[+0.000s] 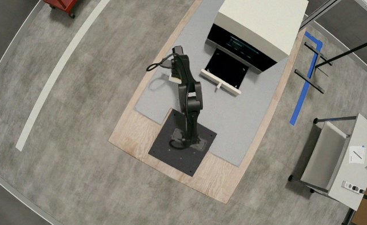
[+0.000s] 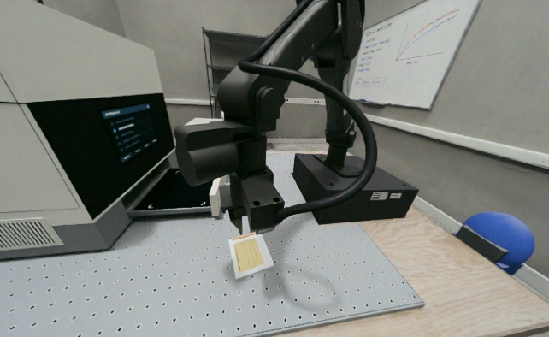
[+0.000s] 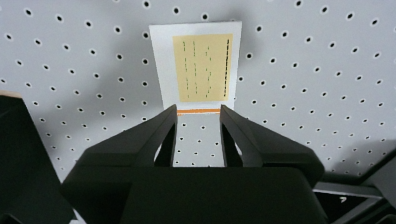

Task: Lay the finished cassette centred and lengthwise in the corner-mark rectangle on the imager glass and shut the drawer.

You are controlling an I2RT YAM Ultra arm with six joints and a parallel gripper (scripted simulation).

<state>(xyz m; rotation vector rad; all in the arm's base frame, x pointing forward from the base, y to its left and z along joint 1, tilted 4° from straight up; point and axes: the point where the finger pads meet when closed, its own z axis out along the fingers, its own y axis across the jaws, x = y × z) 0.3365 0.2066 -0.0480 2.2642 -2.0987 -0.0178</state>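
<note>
The finished cassette is 70 mm below my hand. From my hand the other things lie so: drawer: 170 mm ahead, 270 mm to the right, 20 mm below.
</note>
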